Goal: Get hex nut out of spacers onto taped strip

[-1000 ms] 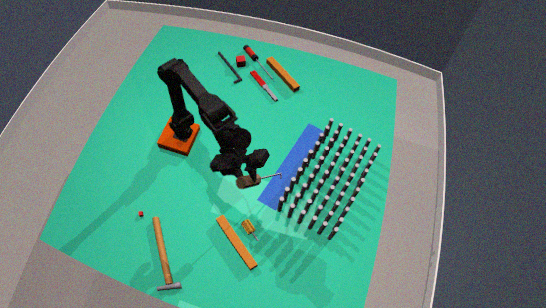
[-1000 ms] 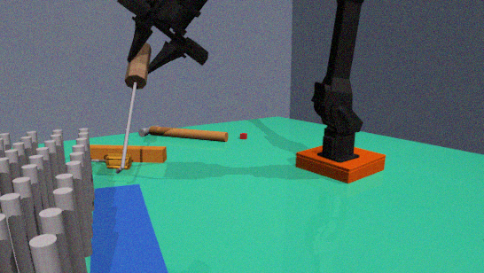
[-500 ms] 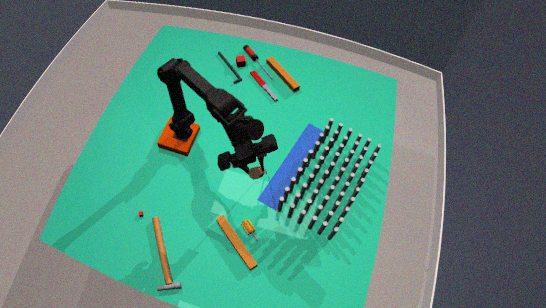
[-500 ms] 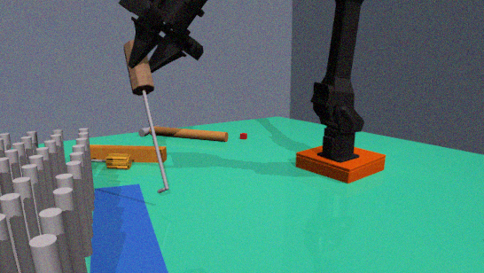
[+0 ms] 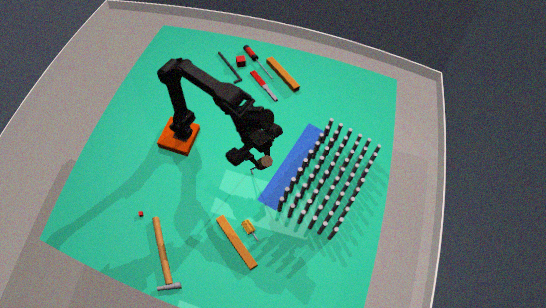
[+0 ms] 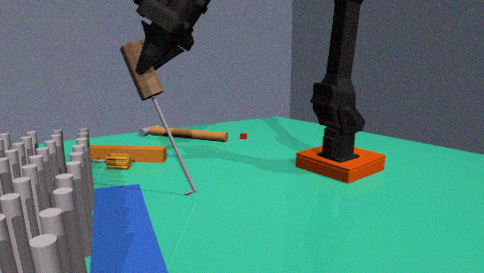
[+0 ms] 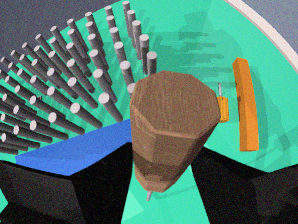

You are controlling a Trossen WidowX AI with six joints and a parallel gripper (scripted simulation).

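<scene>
My gripper tip is now 30 mm past the hook tool, 20 mm to the right of it and 90 mm above it. The rest, counted from my gripper tip: yellow-handled tool 20 mm ahead, 170 mm to the right, 180 mm below; then blue taped strip 80 mm ahead, 140 mm to the left, 200 mm below; then hex nut 260 mm ahead, 200 mm to the left, 200 mm below.
</scene>
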